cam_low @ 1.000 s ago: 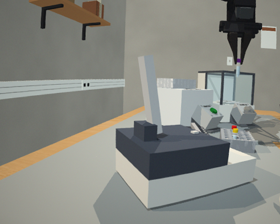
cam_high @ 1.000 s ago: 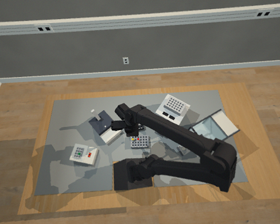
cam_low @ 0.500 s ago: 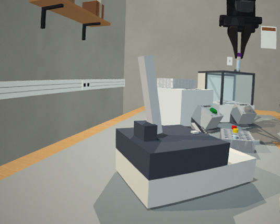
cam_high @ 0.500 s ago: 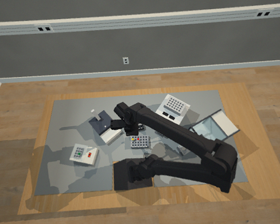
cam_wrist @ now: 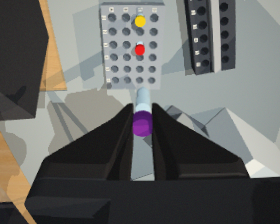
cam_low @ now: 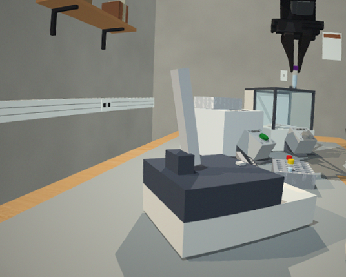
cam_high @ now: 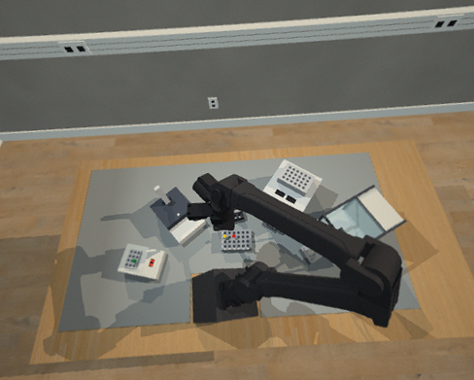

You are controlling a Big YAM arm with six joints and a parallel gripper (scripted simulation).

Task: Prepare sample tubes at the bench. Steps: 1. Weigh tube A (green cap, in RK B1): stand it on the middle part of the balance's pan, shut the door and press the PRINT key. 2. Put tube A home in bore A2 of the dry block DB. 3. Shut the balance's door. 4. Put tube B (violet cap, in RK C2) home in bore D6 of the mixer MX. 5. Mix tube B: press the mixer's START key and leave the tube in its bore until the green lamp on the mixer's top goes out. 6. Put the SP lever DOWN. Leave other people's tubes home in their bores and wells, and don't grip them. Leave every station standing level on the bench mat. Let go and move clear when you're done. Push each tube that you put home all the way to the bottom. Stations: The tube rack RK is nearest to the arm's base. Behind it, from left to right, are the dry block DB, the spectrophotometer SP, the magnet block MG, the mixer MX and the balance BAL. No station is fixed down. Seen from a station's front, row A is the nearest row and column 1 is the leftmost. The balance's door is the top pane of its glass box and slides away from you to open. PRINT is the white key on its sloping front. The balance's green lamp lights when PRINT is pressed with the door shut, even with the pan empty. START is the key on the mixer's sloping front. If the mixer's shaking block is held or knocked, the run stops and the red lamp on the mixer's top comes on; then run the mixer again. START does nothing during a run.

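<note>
Right now the mixer block is 32 cm to the right of my hand, 14 cm ahead of it and 8 cm below it. Also, from my hand: rack RK 22 cm below, 3 cm to the right, 2 cm behind; then violet-capped tube B 2 cm below; then magnet block 21 cm below, 10 cm ahead, 2 cm to the right.
</note>
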